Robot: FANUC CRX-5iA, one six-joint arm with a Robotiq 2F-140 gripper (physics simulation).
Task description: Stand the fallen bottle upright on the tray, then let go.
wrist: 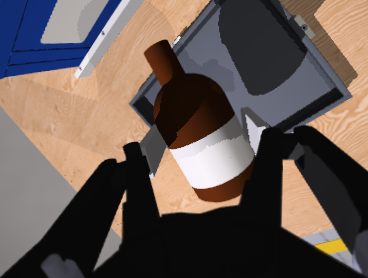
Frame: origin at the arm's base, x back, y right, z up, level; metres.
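Seen in the pictures: gripper, between the fingertips: [201, 128].
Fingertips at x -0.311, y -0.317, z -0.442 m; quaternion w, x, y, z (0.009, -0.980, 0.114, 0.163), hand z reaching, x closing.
Note:
Pixels of each thing's middle, then the offset from my fingertips to it. "*": a spot on its surface instead. Level surfaces: height alone.
- brown bottle, middle of its body: [195, 119] dy +0.013, dx +0.002, dz +0.011 m
- grey tray, middle of its body: [220, 98] dy +0.009, dx +0.000, dz -0.098 m
- blue object, a spot on its surface: [30, 57] * dy +0.168, dx -0.180, dz +0.013 m
- white edge strip, a spot on its surface: [102, 37] * dy +0.170, dx -0.131, dz -0.081 m
- Wooden table top, height of its surface: dz -0.111 m
A brown bottle [192, 112] with a white label fills the middle of the wrist view, its neck pointing to the upper left and its base to the lower right. My gripper [201, 128] is shut on the bottle, one finger pad on each side near the label. The grey tray [202, 47] shows behind and beyond the bottle, smaller in view, and the bottle appears held above it. A dark shadow lies on the tray floor. The bottle's base is partly hidden by the gripper.
A blue object [30, 57] with a pale panel and a white edge strip [102, 37] stands at the upper left. Wooden table top [60, 130] surrounds the tray. A grey area [25, 200] lies at the left, and a yellow stripe [331, 247] shows at the lower right.

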